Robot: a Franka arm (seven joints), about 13 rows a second.
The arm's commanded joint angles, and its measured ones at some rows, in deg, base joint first. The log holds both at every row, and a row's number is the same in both.
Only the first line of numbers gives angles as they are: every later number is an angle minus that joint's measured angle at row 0.
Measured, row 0:
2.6 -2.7 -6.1 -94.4 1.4 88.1 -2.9
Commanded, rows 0 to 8:
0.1 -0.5 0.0 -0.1 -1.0 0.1 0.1
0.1 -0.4 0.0 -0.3 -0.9 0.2 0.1
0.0 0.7 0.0 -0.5 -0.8 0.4 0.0
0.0 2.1 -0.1 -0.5 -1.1 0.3 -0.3
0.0 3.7 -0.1 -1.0 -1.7 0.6 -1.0
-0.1 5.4 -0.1 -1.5 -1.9 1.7 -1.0
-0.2 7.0 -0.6 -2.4 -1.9 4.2 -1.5
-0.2 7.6 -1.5 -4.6 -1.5 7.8 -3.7
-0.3 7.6 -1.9 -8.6 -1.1 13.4 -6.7
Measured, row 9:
-0.1 7.0 -0.8 -4.1 -1.1 7.2 -2.4
